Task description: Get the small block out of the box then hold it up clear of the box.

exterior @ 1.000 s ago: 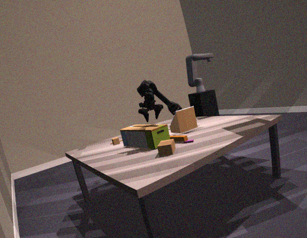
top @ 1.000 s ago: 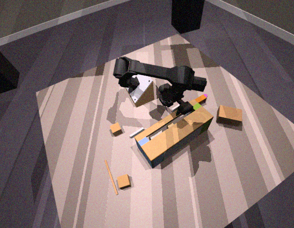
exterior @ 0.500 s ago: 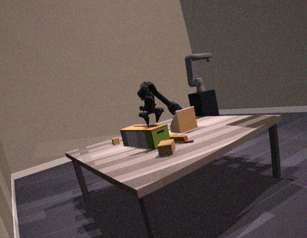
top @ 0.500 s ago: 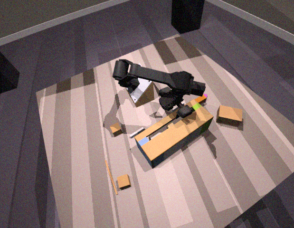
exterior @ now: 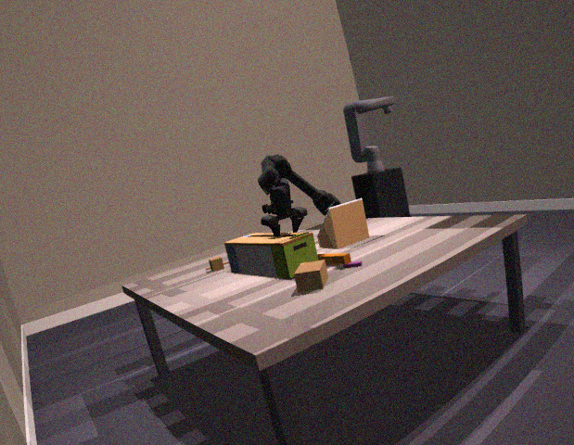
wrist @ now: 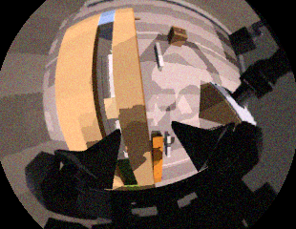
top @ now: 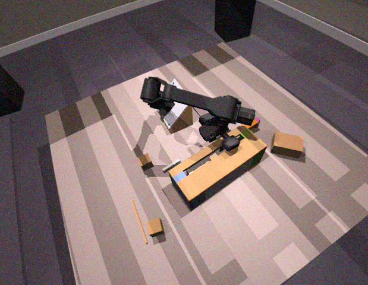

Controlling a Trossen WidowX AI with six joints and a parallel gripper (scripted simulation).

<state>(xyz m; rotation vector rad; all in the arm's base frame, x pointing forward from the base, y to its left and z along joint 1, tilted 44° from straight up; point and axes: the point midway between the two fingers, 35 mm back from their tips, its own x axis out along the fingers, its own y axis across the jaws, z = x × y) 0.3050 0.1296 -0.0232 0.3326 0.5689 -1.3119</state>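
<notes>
Right now the tan block is 50 mm ahead of my gripper tip, 20 mm to the right of it and 20 mm below it. The rest, counted from my gripper tip: long box 50 mm below, 40 mm ahead, 30 mm to the right; thin stick 400 mm to the right, 150 mm ahead, 100 mm below.
</notes>
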